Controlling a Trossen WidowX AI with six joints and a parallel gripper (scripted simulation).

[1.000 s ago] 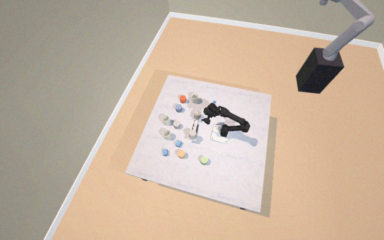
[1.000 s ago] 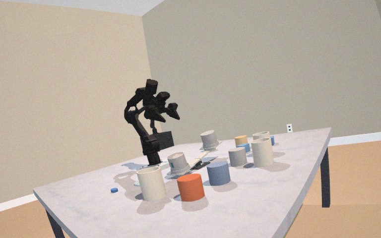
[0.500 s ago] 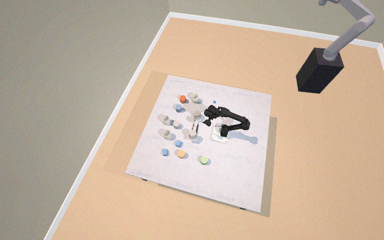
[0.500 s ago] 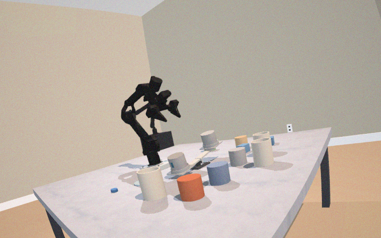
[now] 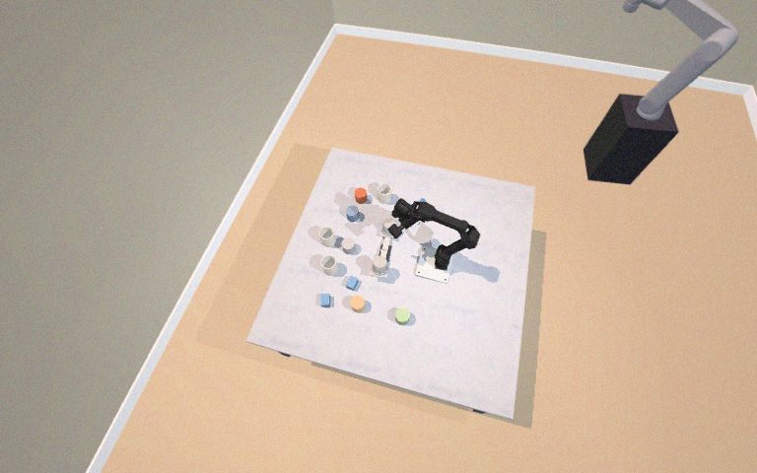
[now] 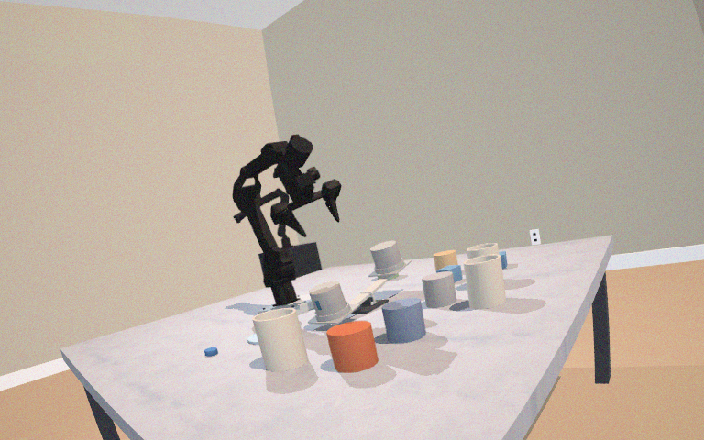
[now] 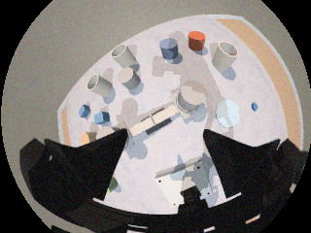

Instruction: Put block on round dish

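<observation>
Now: gripper tip 17 cm above the teal block, 9 cm to the left of it and 5 cm short of it. The rest, counted from my gripper tip: small balance (18 cm below, 6 cm ahead, 4 cm to the left); then pale blue round dish (21 cm below, 19 cm to the right, 6 cm behind); then blue cylinder (29 cm ahead, 18 cm below, 15 cm to the right).
</observation>
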